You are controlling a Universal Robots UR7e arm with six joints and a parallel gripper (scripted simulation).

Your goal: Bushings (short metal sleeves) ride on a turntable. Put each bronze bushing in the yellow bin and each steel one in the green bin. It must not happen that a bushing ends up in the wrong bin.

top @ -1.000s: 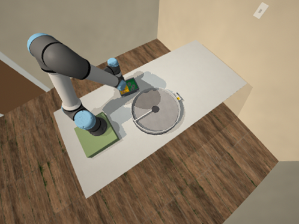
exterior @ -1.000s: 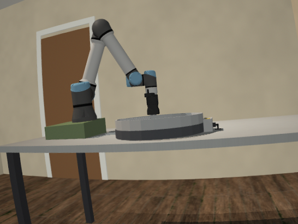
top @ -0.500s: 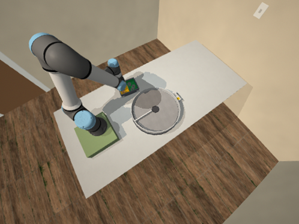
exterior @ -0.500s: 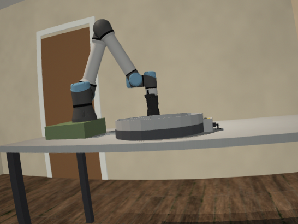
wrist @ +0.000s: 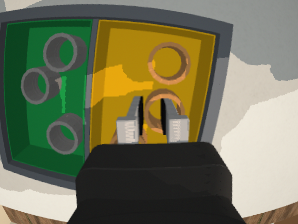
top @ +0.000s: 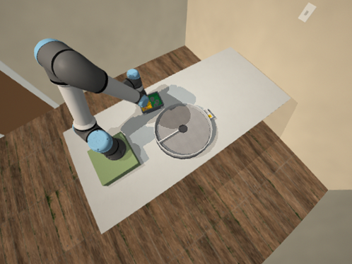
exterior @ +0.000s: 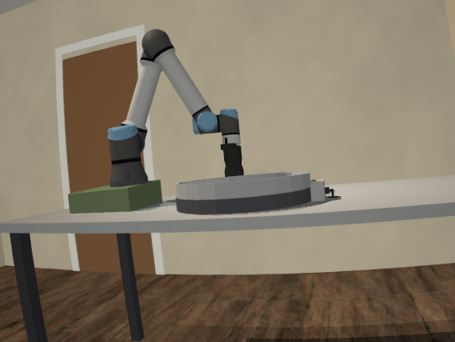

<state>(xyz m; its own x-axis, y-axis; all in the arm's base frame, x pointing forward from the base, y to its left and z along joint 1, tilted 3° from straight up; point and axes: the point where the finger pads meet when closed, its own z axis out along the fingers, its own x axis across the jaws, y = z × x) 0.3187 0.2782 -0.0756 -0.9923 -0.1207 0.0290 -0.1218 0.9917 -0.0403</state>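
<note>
The yellow bin lies 5 cm ahead of my hand. Round my hand: grey turntable (34 cm to the right, 17 cm ahead, 2 cm above).
</note>
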